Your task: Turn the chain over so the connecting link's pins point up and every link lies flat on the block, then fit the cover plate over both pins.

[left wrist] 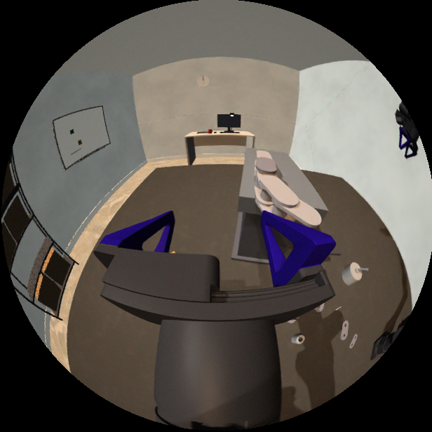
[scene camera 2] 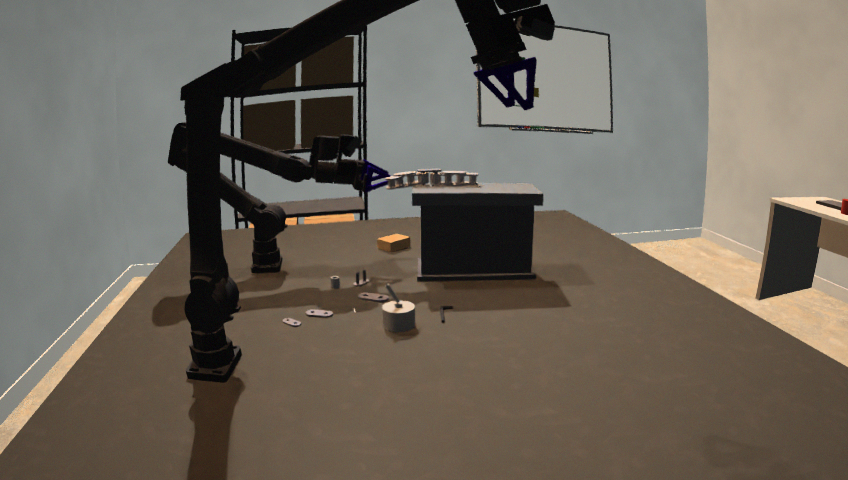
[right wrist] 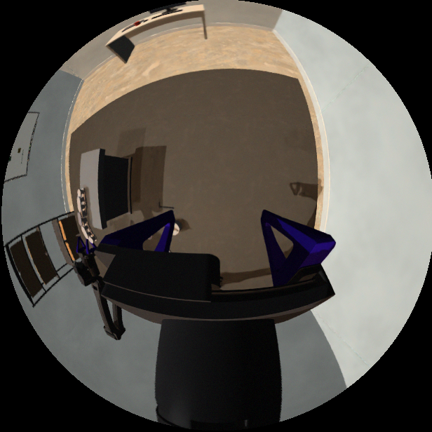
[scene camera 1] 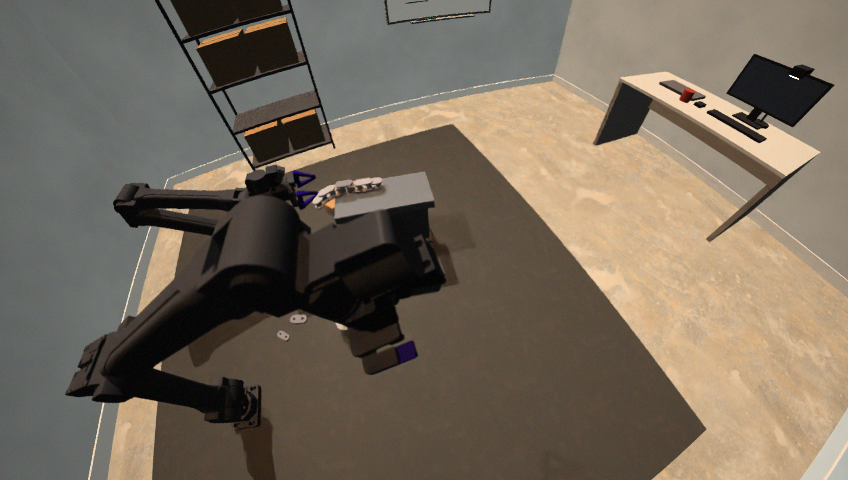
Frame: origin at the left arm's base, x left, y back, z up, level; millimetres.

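Seen in the pictures: left gripper, between the fingertips: (scene camera 1: 317, 184); right gripper, between the fingertips: (scene camera 2: 519, 107) (scene camera 1: 403, 324); left arm's base, origin of its link: (scene camera 2: 267, 266); right arm's base, origin of its link: (scene camera 2: 215, 365) (scene camera 1: 248, 407).
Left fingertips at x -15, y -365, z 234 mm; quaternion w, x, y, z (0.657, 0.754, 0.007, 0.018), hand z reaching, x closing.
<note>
Pixels of each thing's top centre, then the offset from my left fingertips to it.
- grey block, centre of its top: (scene camera 2: 476, 187) (scene camera 1: 381, 193) dx -132, dy -200, dz -14 mm
- two-pin link, centre of its top: (scene camera 2: 360, 271) dx -165, dy +100, dz -202 mm
- small roller, centre of its top: (scene camera 2: 334, 277) dx -180, dy +166, dz -210 mm
- round tool with a tilted handle, centre of its top: (scene camera 2: 397, 284) dx -430, dy +44, dz -144 mm
- L-shaped key, centre of its top: (scene camera 2: 447, 312) dx -398, dy -63, dz -228 mm
- orange box, centre of its top: (scene camera 2: 393, 237) (scene camera 1: 334, 200) dx +128, dy -21, dz -204 mm
The pale chain (scene camera 1: 345, 186) (scene camera 2: 454, 177) (left wrist: 281, 192) (right wrist: 80, 201) lies along the top of the grey block (scene camera 1: 410, 189) (scene camera 2: 476, 237) (left wrist: 301, 186) (right wrist: 90, 172). Its left end sticks out past the block's edge and droops slightly. My left gripper (scene camera 1: 315, 186) (scene camera 2: 388, 176) (left wrist: 217, 215) is open beside this overhanging end, with the chain not between its fingers. My right gripper (scene camera 2: 519, 107) (right wrist: 217, 214) is open and empty, high above the table. Loose two-hole plates (scene camera 2: 319, 313) (left wrist: 344, 330) lie on the table; I cannot tell which is the cover plate. The direction of the connecting link's pins is unclear.
In scene camera 2, a two-pin link (scene camera 2: 361, 279), a small roller (scene camera 2: 335, 281), a round tool with a tilted handle (scene camera 2: 398, 317) and an L-shaped key (scene camera 2: 443, 312) lie in front of the block. An orange box (scene camera 2: 393, 242) lies left of the block.
</note>
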